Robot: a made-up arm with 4 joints.
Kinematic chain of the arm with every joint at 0, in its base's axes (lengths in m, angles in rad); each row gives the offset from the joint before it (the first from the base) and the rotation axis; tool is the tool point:
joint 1: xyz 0 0 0.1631 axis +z
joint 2: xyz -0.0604 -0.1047 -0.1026 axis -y
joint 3: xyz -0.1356 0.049 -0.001 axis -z
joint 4: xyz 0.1 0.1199 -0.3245 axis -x
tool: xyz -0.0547 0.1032 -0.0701
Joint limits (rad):
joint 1: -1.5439..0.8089
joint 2: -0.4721..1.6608
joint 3: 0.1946..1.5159
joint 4: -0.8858..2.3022
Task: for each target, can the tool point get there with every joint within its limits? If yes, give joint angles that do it. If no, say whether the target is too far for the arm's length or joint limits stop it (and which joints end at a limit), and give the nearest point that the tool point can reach.
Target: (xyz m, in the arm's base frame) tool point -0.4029 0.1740 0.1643
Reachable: no: joint limits stop it (at a limit: joint 2, joint 3, joint 4) | nearest point -0.3271 0.1413 -0.1950 | short by 0.369 m
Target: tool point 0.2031 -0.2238 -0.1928
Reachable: yes | joints -0.7220 1.0979 0.6603 1.4477
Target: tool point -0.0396 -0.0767 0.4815
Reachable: no: joint limits stop it (at a limit: joint 1, joint 2, joint 4) | nearest point -0.0435 -0.2199 0.1942 | short by 0.321 m
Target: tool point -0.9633 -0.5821 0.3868
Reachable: no: too far | nearest point -0.0806 -0.3607 0.1590 | short by 0.938 m
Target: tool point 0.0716 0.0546 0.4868
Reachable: no: joint limits stop it (at a limit: joint 1, joint 2, joint 4) | nearest point 0.1779 0.1325 0.1935 | short by 0.322 m
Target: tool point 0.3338 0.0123 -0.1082
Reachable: yes | joints 0.1861 1.3465 0.5781 1.7038
